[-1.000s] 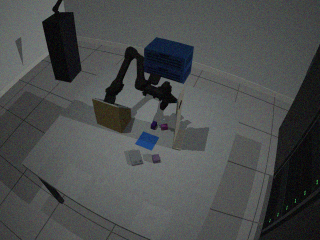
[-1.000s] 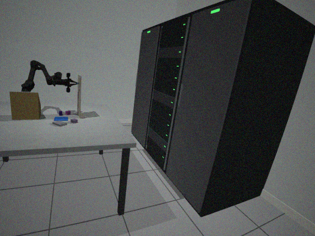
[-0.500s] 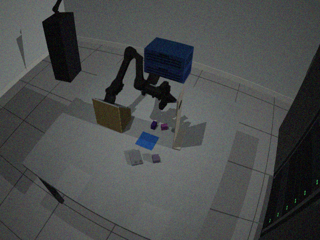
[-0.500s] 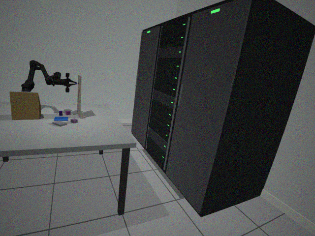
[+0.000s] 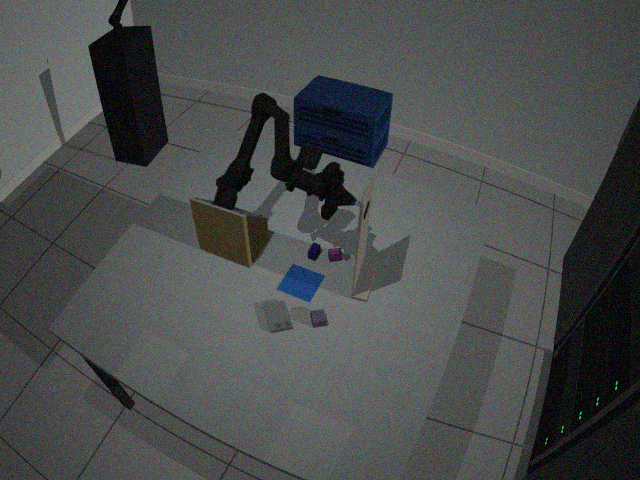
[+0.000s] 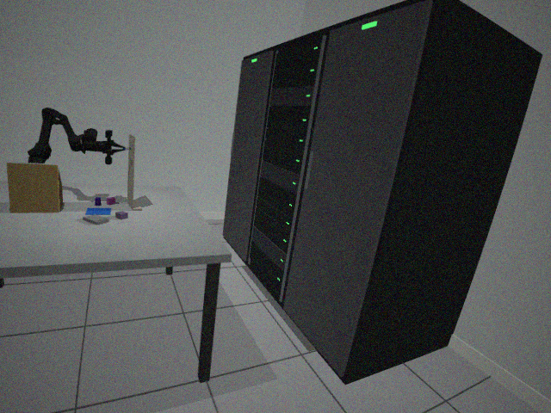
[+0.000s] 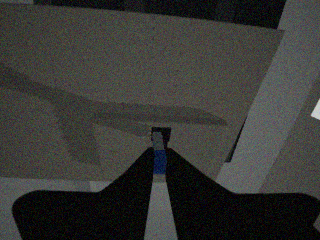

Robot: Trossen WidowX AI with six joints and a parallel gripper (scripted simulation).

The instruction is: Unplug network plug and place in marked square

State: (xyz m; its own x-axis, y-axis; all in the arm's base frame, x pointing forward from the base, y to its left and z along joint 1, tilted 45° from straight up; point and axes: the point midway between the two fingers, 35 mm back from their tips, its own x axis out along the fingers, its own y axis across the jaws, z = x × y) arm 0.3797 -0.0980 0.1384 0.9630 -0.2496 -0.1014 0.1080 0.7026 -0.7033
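The blue marked square is 14 cm behind my gripper tip, 7 cm to the right of it and 34 cm below it. The rest, counted from my gripper tip: grey network plug right at my gripper tip; grey flat block 17 cm behind, 23 cm to the right, 34 cm below; beige panel 4 cm ahead, 1 cm to the right, 15 cm below.
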